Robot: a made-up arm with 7 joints. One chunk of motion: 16 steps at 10 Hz.
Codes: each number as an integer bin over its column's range. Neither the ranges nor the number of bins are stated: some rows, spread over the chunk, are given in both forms.
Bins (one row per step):
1: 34 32 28 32 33 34
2: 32 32 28 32 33 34
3: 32 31 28 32 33 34
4: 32 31 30 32 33 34
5: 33 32 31 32 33 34
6: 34 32 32 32 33 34
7: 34 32 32 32 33 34
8: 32 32 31 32 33 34
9: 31 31 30 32 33 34
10: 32 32 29 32 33 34
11: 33 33 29 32 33 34
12: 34 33 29 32 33 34
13: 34 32 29 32 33 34
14: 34 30 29 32 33 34
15: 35 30 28 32 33 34
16: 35 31 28 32 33 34
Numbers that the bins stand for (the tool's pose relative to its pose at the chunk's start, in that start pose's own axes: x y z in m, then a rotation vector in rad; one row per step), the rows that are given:
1: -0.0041 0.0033 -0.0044 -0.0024 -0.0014 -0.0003
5: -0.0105 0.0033 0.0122 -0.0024 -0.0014 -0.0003
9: -0.0232 -0.0033 0.0067 -0.0024 -0.0014 -0.0003
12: -0.0041 0.0100 0.0011 -0.0024 -0.0014 -0.0003
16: 0.0022 -0.0033 -0.0044 -0.0024 -0.0014 -0.0003
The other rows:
2: -0.0168 0.0033 -0.0044 -0.0024 -0.0014 -0.0003
3: -0.0168 -0.0033 -0.0044 -0.0024 -0.0014 -0.0003
4: -0.0168 -0.0033 0.0067 -0.0024 -0.0014 -0.0003
6: -0.0041 0.0033 0.0178 -0.0024 -0.0014 -0.0003
7: -0.0041 0.0033 0.0178 -0.0024 -0.0014 -0.0003
8: -0.0168 0.0033 0.0122 -0.0024 -0.0014 -0.0003
10: -0.0168 0.0033 0.0011 -0.0024 -0.0014 -0.0003
11: -0.0105 0.0100 0.0011 -0.0024 -0.0014 -0.0003
13: -0.0041 0.0033 0.0011 -0.0024 -0.0014 -0.0003
14: -0.0041 -0.0100 0.0011 -0.0024 -0.0014 -0.0003
15: 0.0022 -0.0100 -0.0044 -0.0024 -0.0014 -0.0003

